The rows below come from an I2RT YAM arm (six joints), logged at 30 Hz.
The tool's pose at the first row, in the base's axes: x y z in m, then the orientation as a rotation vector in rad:
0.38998, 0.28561, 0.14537, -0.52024, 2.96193, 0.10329
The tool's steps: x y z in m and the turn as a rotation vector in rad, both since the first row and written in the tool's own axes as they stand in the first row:
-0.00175, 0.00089, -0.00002, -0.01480, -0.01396, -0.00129
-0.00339, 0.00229, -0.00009, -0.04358, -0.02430, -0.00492
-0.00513, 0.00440, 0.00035, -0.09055, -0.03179, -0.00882
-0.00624, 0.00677, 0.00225, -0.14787, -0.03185, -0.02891
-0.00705, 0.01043, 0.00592, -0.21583, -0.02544, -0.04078
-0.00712, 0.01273, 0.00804, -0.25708, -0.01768, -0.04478
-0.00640, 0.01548, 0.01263, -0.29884, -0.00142, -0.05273
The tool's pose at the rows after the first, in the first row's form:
0.39130, 0.28703, 0.14568, -0.52113, 2.94939, 0.12827
0.39234, 0.28888, 0.14604, -0.52785, 2.94054, 0.17277
0.39329, 0.29148, 0.14595, -0.53756, 2.93451, 0.24346
0.39374, 0.29425, 0.14433, -0.57349, 2.92925, 0.32653
0.39367, 0.29829, 0.14098, -0.59963, 2.92983, 0.42567
0.39319, 0.30066, 0.13900, -0.61148, 2.93338, 0.48605
0.39212, 0.30341, 0.13448, -0.63114, 2.94271, 0.54627

